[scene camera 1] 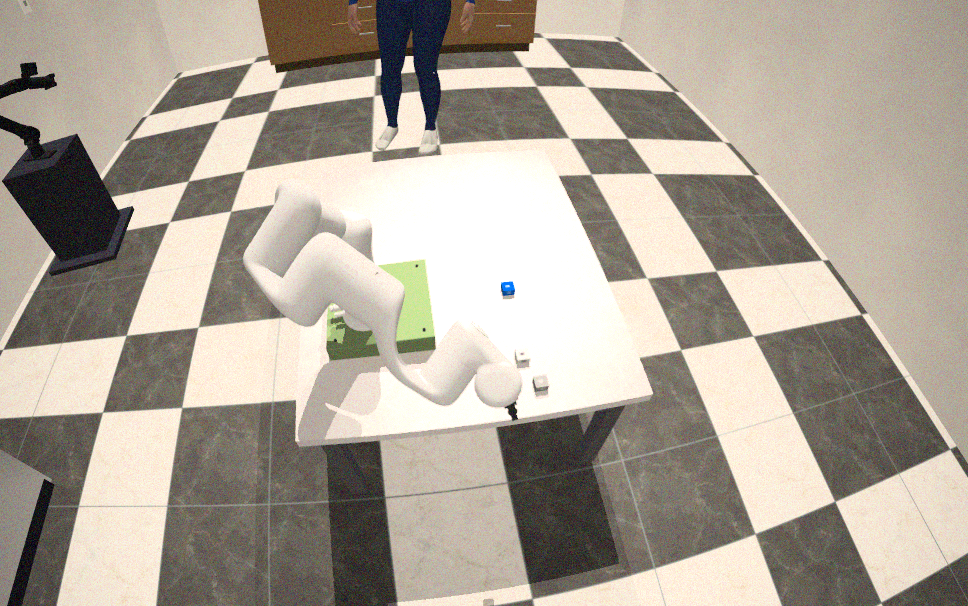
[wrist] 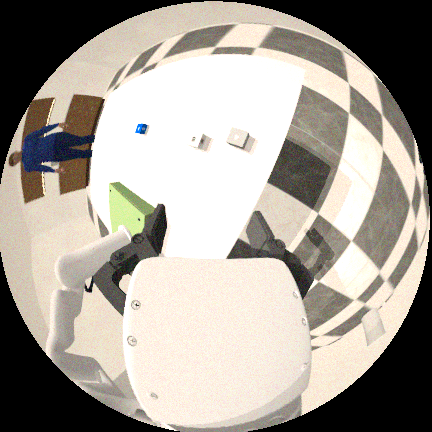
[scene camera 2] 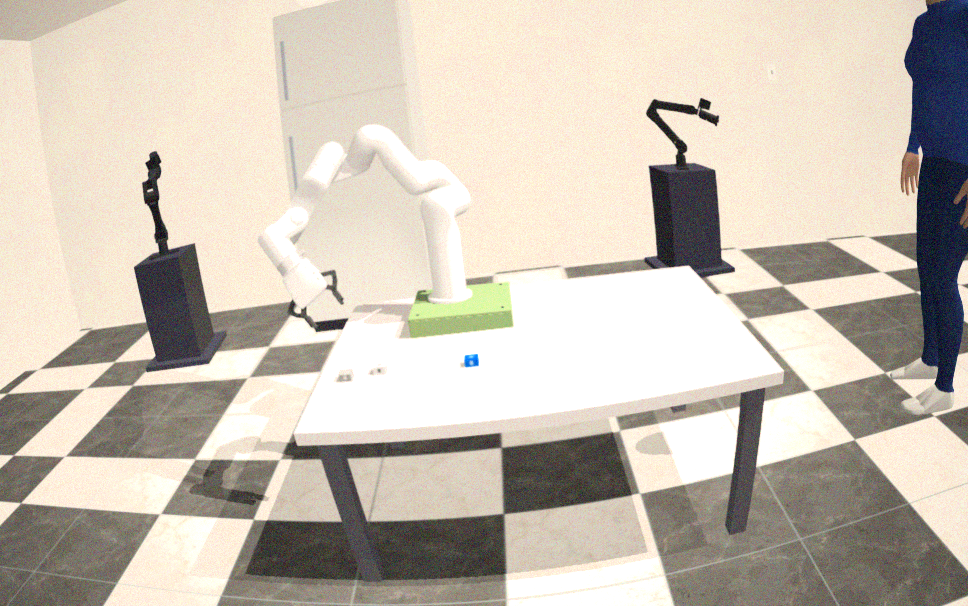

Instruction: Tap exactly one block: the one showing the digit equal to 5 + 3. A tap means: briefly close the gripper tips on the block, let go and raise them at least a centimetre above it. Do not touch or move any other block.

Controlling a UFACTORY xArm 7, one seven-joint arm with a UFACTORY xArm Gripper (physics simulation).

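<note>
A blue block [scene camera 1: 507, 288] [scene camera 2: 471, 360] [wrist: 141, 128] lies on the white table with a pale mark on top. A white block [scene camera 1: 522, 356] [scene camera 2: 378, 370] [wrist: 198, 140] has dark marks. A light grey block [scene camera 1: 540, 383] [scene camera 2: 345, 375] [wrist: 238, 138] with a pale mark sits beside it, apart, closer to the table's edge. The digits are too small or blurred to read. My gripper [scene camera 2: 327, 314] [wrist: 208, 217] is open and empty, tilted, well above table height near that short edge. It touches no block. In scene camera 1 the wrist mostly hides it.
The arm stands on a green base [scene camera 1: 412, 300] [scene camera 2: 464, 321] [wrist: 125, 210] on the white table [scene camera 1: 471, 207] [scene camera 2: 607, 343] [wrist: 240, 90]. A person [scene camera 1: 412, 57] [scene camera 2: 942, 214] [wrist: 47, 146] stands beyond the far end. Black arms on dark pedestals [scene camera 2: 178, 307] [scene camera 2: 685, 214] stand off the table.
</note>
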